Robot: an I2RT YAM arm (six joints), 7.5 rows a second.
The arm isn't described. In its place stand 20 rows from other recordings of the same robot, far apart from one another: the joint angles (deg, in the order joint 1, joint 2, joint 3, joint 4, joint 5, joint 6), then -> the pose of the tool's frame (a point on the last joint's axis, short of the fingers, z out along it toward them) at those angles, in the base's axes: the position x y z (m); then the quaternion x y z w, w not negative.
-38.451, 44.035, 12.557, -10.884, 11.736, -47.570 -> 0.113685 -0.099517 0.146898 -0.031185 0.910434 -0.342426 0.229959
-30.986, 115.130, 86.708, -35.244, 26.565, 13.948 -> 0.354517 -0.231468 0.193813 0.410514 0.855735 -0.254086 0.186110
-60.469, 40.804, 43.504, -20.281, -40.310, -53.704 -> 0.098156 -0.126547 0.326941 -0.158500 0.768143 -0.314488 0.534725
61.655, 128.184, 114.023, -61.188, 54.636, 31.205 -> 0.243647 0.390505 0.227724 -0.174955 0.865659 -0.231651 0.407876
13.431, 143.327, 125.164, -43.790, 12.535, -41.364 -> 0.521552 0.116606 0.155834 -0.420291 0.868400 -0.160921 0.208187
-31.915, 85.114, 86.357, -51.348, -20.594, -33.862 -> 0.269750 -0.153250 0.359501 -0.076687 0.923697 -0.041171 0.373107
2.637, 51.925, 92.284, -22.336, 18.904, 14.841 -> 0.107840 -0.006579 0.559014 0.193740 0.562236 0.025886 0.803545
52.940, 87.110, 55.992, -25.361, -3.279, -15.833 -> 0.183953 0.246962 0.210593 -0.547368 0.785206 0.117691 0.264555
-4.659, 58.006, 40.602, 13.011, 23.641, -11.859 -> 0.236206 -0.033572 0.313207 0.093824 0.725453 -0.244272 0.636590
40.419, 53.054, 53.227, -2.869, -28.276, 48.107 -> 0.149987 0.149887 0.380275 -0.121189 0.711355 0.593753 0.356013
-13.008, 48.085, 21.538, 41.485, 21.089, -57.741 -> 0.185375 -0.055971 0.281767 -0.093696 0.609070 -0.542244 0.571162
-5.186, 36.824, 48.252, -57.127, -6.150, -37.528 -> 0.113212 -0.006445 0.300794 -0.277004 0.882638 -0.090840 0.368737
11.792, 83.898, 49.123, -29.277, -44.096, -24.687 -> 0.260186 0.079625 0.196023 -0.362738 0.831450 0.340120 0.247851
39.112, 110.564, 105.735, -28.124, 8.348, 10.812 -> 0.355185 0.282114 0.340430 -0.180517 0.858200 0.143010 0.458753
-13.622, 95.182, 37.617, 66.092, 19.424, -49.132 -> 0.320137 -0.089761 0.217773 -0.074415 0.651571 -0.482853 0.580319
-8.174, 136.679, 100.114, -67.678, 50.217, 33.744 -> 0.412614 -0.086906 0.103059 -0.272275 -0.857888 0.435463 0.016298
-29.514, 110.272, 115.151, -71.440, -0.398, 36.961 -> 0.343059 -0.193920 0.341214 0.536091 0.819352 0.016585 0.202470
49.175, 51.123, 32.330, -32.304, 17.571, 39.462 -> 0.121462 0.124152 0.212900 -0.028212 0.932821 0.126885 0.336079
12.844, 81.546, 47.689, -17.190, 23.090, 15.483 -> 0.281149 0.049783 0.204951 0.087983 0.921922 -0.103016 0.362913
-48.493, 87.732, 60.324, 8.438, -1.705, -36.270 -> 0.238244 -0.267622 0.282158 0.078054 0.810168 -0.382586 0.437223
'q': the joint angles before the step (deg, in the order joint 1, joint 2, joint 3, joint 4, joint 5, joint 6). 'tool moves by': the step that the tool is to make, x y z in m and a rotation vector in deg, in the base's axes. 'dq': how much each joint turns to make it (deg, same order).
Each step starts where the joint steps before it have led.
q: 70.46, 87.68, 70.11, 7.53, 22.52, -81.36
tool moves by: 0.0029, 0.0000, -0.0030, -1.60, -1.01, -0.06
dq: -0.44, 0.30, -0.17, -0.06, -0.10, -1.66
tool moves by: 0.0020, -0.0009, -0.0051, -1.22, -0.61, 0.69
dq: -0.42, 0.05, -0.91, 0.51, -0.91, -1.28
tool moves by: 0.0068, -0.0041, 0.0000, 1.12, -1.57, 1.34
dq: -1.46, -0.42, -1.30, 3.05, -2.57, -1.63
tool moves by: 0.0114, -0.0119, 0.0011, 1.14, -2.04, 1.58
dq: -2.78, -1.51, -2.20, 3.15, -4.13, -2.08
